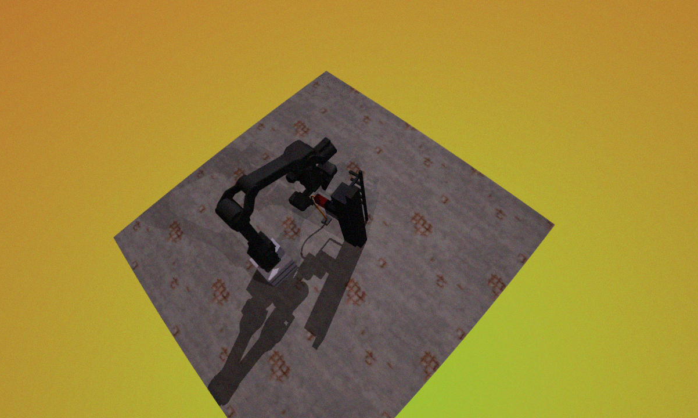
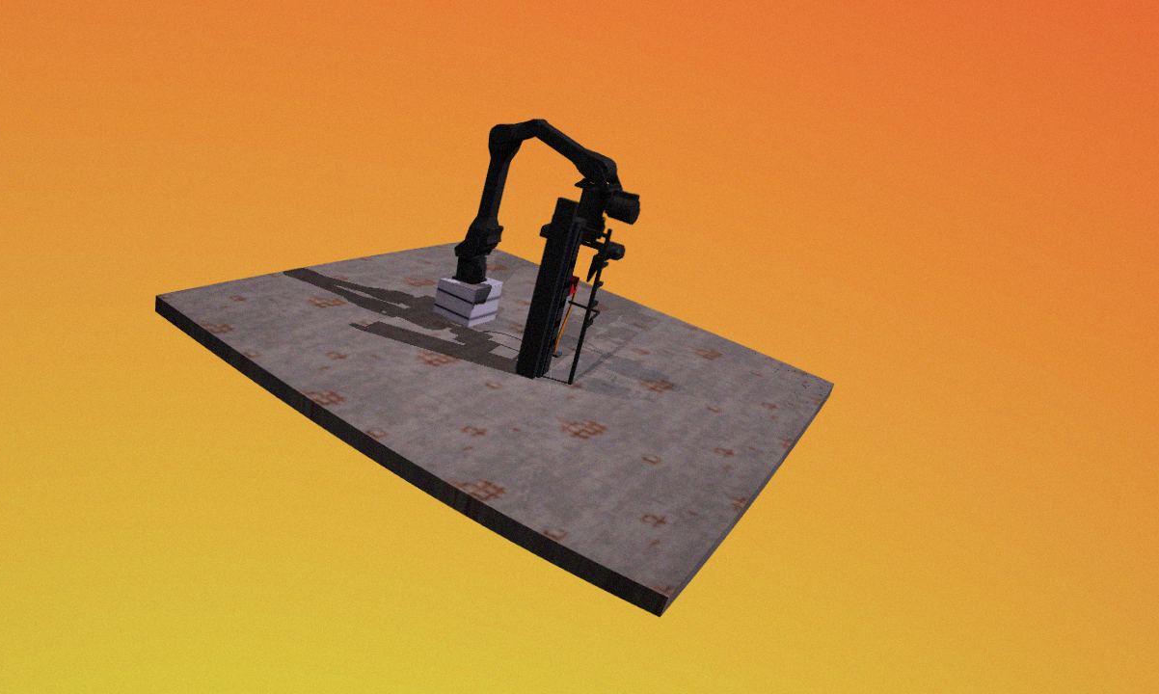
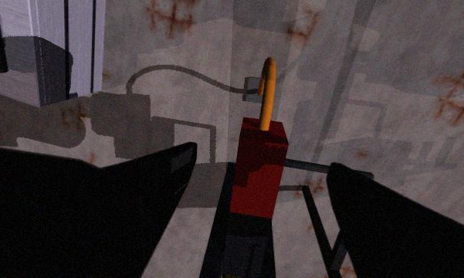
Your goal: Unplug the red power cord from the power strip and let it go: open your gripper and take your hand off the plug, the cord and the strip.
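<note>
The red plug lies 10 mm ahead of my gripper tip, 30 mm to the right of it and 10 mm below it.
</note>
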